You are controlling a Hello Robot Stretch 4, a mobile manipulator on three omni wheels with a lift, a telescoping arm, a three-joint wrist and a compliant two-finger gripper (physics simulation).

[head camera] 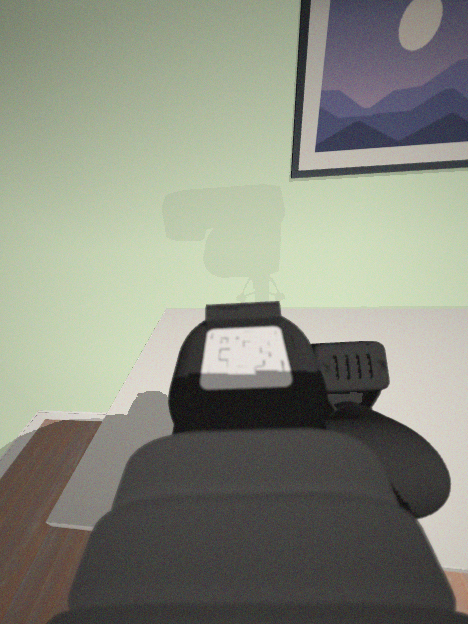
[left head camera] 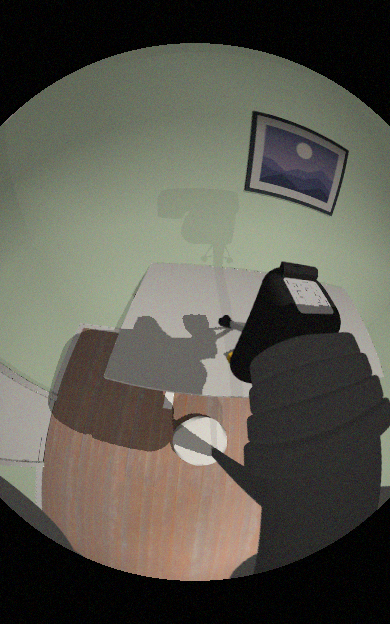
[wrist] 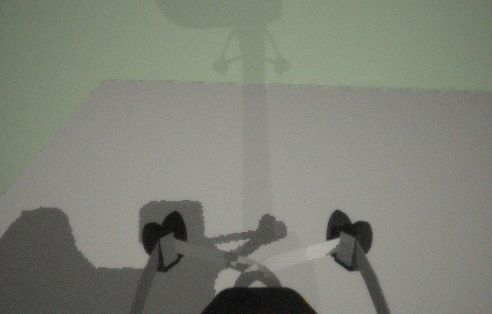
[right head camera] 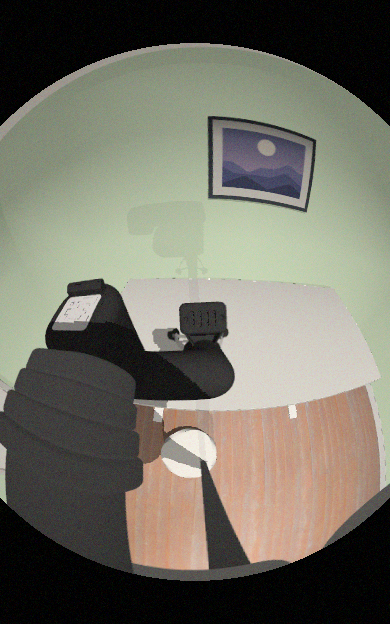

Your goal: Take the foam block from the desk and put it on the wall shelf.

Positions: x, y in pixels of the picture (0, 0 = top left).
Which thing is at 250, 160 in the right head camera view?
A framed picture.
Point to a desk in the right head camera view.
At 288, 343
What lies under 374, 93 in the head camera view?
A framed picture.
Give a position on a desk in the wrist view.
At 256, 170
